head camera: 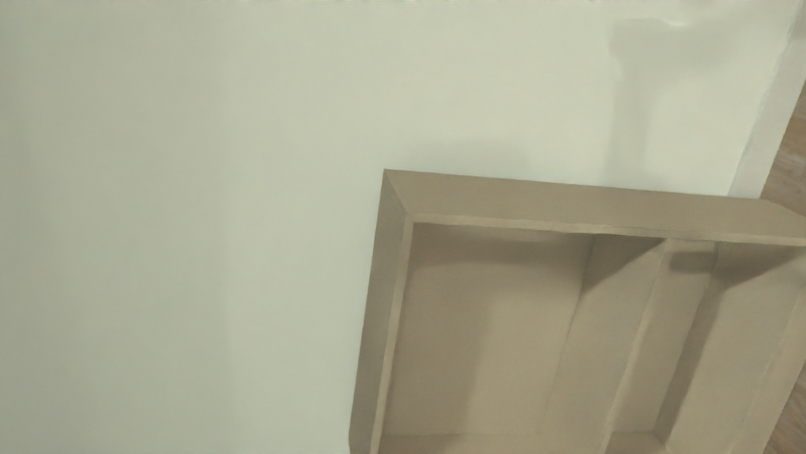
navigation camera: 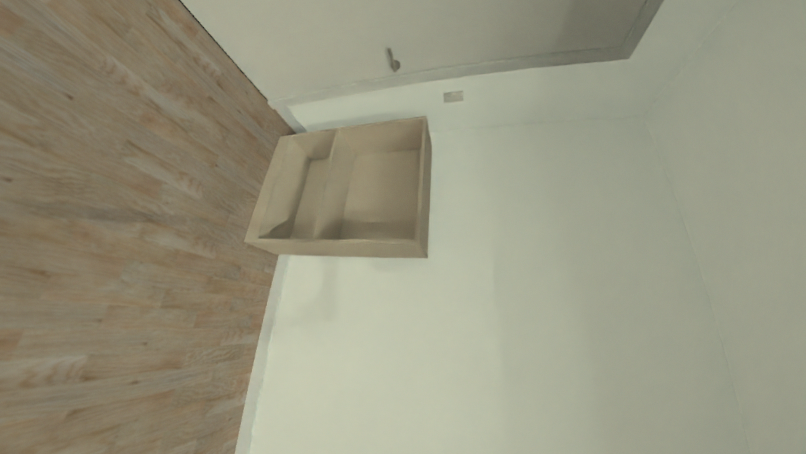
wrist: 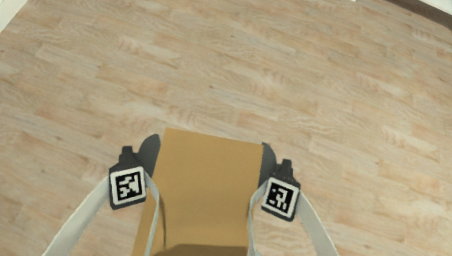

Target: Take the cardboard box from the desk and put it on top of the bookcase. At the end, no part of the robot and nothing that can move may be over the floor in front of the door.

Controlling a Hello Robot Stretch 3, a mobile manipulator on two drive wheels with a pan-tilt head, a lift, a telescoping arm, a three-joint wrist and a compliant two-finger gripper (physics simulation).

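Frame: origin at the robot's base, x ahead, y left, z up, level; metres.
Seen in the pictures: gripper, fingertip midpoint: (wrist: 206, 156).
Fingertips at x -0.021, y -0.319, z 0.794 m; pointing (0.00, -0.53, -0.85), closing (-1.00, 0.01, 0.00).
Offsets run from my fingertips to a thing's middle. "*": to the spot under its first point. Level surfaces: height alone.
The cardboard box {dz +0.022, dx +0.000, dy +0.042 m} (wrist: 205, 195) is between the two fingers of my gripper (wrist: 206, 156), which is shut on it, in the wrist view. The fingertips press on its left and right sides, and wooden floor shows beyond and below it. The beige bookcase {* dz -0.120, dx +1.250, dy +0.359 m} (head camera: 564, 203) (navigation camera: 366, 248) stands against the pale wall. Both the head and navigation views are turned sideways, so its top faces left in the head view and right in the navigation view. The narrow top face shows at the left in the head view with no box on it. The desk does not show.
The door (navigation camera: 479, 33) with its handle {* dz +0.137, dx +1.089, dy +1.333 m} (navigation camera: 393, 60) is beside the bookcase, at the top of the navigation view. A small wall plate {dz +0.427, dx +1.423, dy +1.305 m} (navigation camera: 453, 96) is between them. Wooden floor {dz -0.793 m} (navigation camera: 112, 225) (head camera: 789, 163) (wrist: 225, 60) runs along the wall's skirting board {* dz -0.745, dx +1.247, dy -0.340 m} (navigation camera: 260, 360).
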